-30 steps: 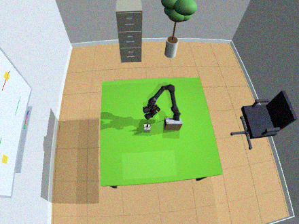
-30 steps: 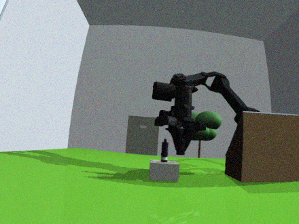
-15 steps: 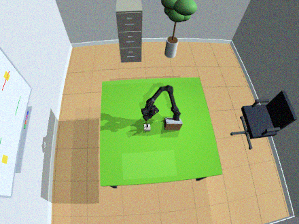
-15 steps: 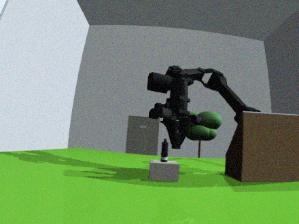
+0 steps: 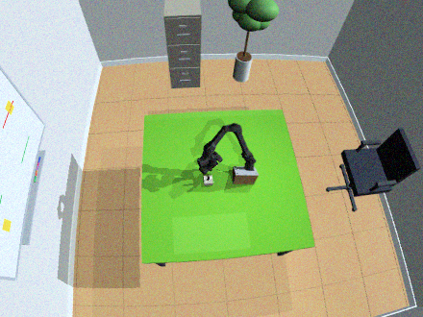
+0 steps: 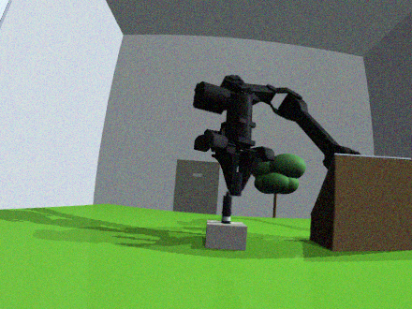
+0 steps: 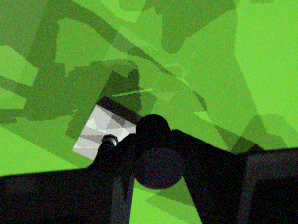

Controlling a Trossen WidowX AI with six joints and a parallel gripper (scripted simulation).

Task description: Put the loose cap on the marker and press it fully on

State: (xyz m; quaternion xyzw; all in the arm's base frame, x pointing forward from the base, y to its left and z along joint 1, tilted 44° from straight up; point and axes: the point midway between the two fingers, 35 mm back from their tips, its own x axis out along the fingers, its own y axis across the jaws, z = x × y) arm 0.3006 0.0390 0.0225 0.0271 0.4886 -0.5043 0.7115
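Right now my gripper tip is 1 cm short of the grey holder block, 6 cm to the right of it and 8 cm above it. From my gripper tip the other things lie so: black cap (1 cm above).
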